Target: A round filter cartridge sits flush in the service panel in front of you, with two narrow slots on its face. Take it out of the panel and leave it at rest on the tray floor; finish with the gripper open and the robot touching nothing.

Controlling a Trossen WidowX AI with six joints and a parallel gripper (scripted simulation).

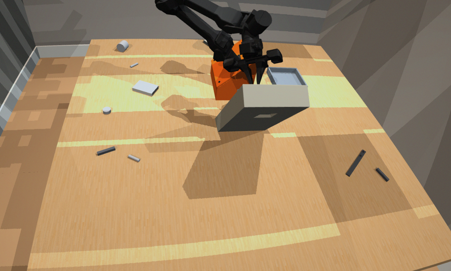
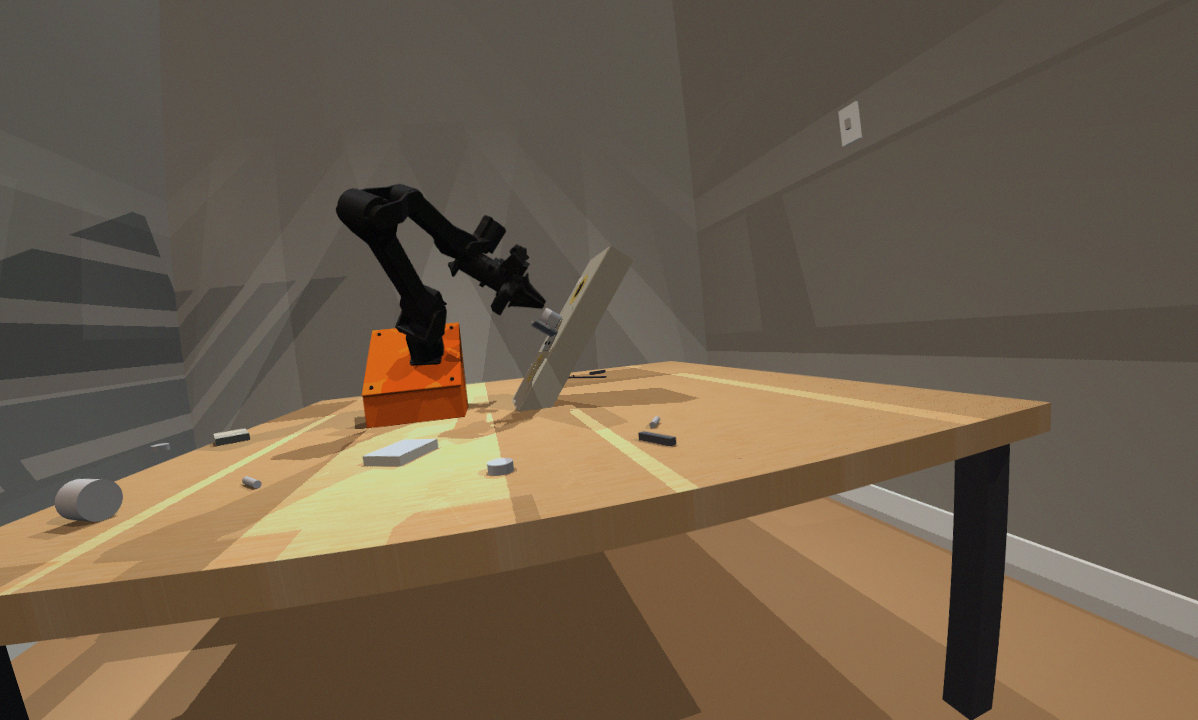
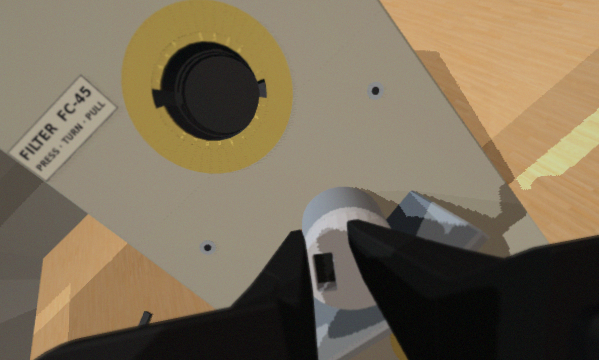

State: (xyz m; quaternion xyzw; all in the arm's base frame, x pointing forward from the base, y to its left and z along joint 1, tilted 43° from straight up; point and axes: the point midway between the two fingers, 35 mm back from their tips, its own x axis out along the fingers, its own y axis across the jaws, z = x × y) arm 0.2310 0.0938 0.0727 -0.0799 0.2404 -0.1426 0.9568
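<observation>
Right now the round filter cartridge is 1 cm ahead of my gripper tip and 2 cm below it. From my gripper tip the other things lie so: beige service panel: 5 cm ahead, 5 cm below; grey tray: 35 cm behind, 26 cm to the left, 21 cm below.
</observation>
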